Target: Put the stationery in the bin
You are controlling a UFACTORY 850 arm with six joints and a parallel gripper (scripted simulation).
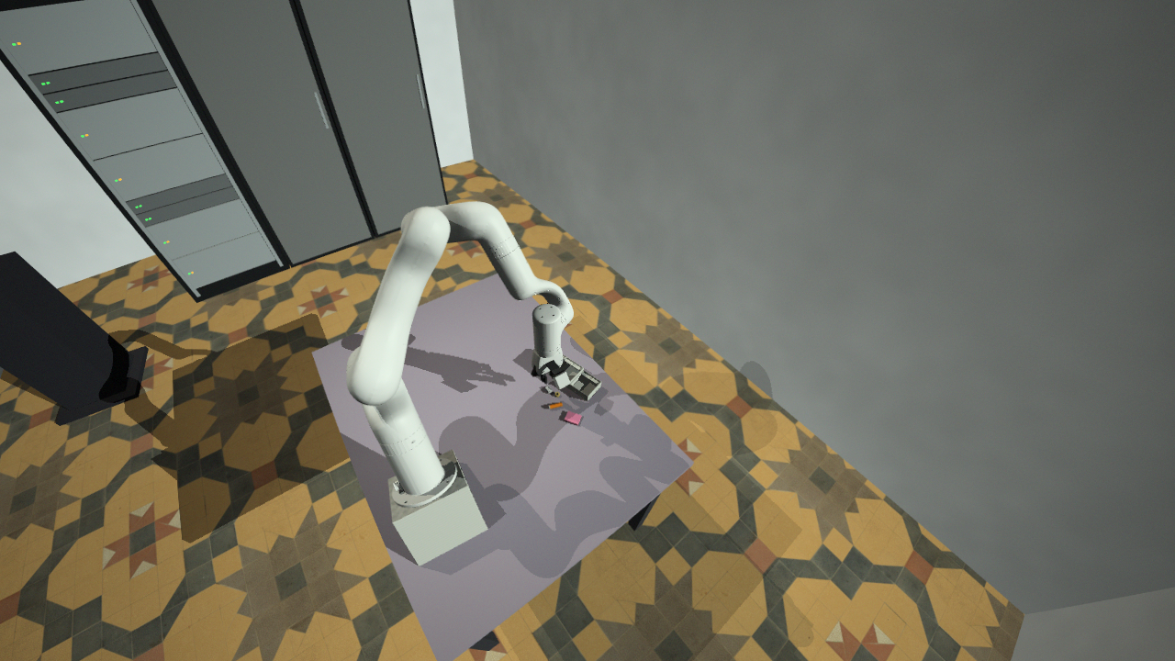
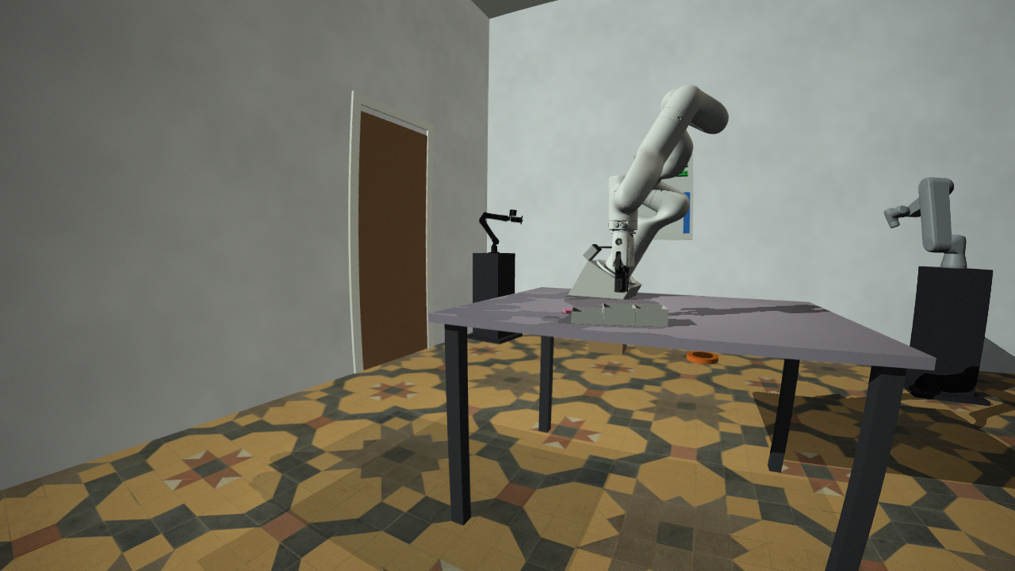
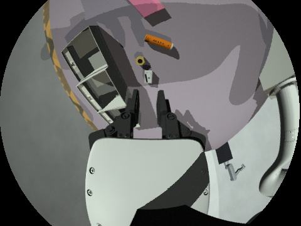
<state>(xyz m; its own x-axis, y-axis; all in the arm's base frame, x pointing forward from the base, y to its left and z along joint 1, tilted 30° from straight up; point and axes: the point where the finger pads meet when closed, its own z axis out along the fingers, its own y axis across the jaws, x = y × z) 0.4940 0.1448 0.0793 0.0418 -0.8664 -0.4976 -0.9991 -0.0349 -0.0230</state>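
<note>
Now: hand 9 cm above the silver thing. Round my hand: orange cylinder (1 cm behind, 7 cm to the right, 9 cm below); then eraser (6 cm ahead, 9 cm to the left, 8 cm below); then ring-like thing (2 cm ahead, 3 cm to the right, 9 cm below).
</note>
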